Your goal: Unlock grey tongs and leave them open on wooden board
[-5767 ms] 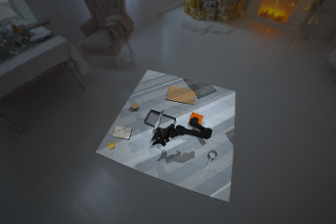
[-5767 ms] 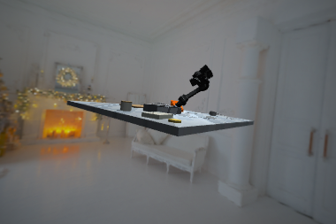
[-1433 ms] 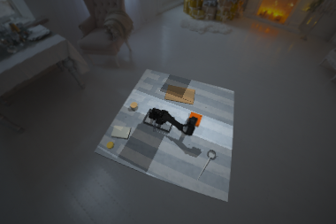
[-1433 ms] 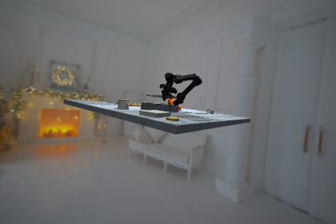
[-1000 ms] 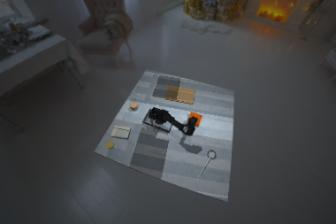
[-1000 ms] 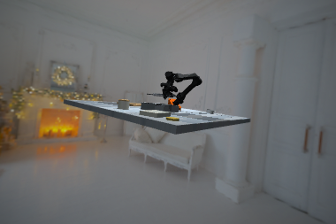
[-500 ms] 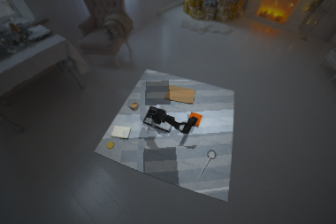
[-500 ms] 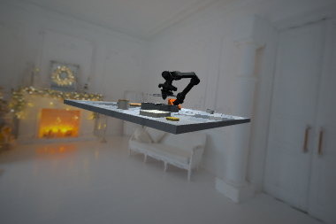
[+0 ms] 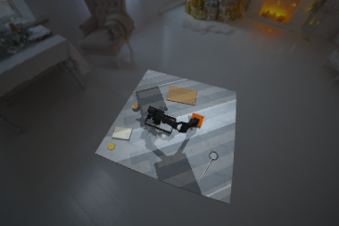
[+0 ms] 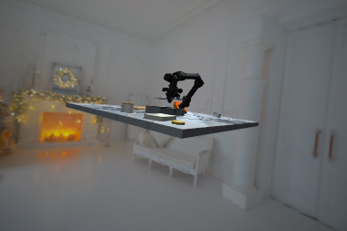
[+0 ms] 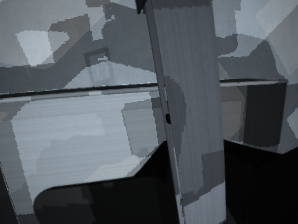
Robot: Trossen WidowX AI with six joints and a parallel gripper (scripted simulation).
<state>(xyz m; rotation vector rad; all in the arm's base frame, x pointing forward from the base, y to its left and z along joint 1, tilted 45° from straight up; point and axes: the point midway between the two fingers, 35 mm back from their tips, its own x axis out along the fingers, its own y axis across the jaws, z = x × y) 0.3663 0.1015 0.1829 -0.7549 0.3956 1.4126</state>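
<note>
Right now the wooden board is 510 mm to the right of my gripper tip, 100 mm behind it and 90 mm below it. The rest, counted from my gripper tip: pale flat block (280 mm ahead, 240 mm to the left, 90 mm below); brown cup (320 mm ahead, 90 mm to the right, 60 mm below); roasting tin (70 mm below, 50 mm to the right, 20 mm behind).
</note>
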